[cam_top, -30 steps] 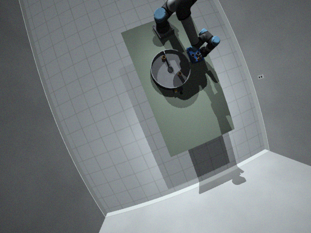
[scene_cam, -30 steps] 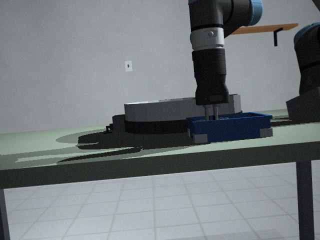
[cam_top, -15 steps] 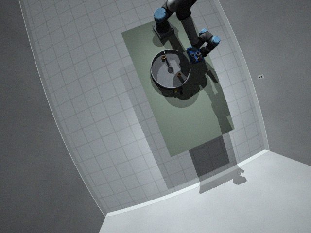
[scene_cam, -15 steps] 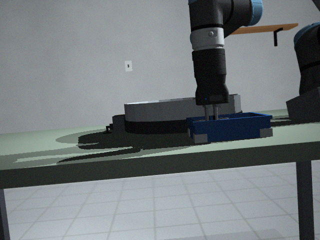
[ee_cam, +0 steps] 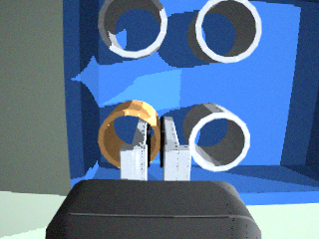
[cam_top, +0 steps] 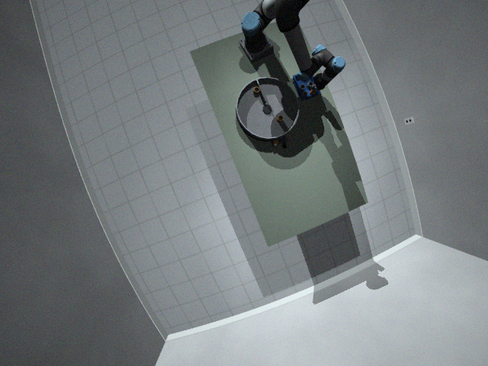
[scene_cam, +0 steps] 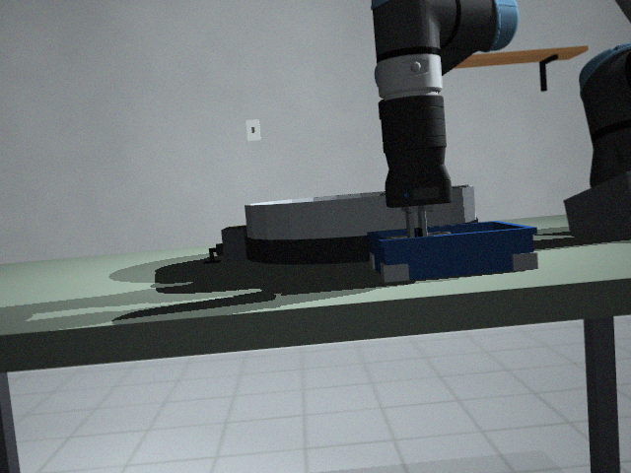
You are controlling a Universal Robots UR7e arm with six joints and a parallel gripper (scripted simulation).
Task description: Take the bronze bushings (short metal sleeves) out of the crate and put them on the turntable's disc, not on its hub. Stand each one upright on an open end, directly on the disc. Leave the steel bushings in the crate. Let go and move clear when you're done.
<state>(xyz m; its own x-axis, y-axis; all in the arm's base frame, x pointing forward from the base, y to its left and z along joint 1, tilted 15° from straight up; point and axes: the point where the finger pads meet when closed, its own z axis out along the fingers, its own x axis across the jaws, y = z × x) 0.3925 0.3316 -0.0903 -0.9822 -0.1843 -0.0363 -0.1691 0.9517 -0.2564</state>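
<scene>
The crate is 4 cm behind my hand, 4 cm to the right of it and 2 cm below it. The rest, counted from my hand: turntable disc (10 cm ahead, 37 cm to the right, 1 cm above).
</scene>
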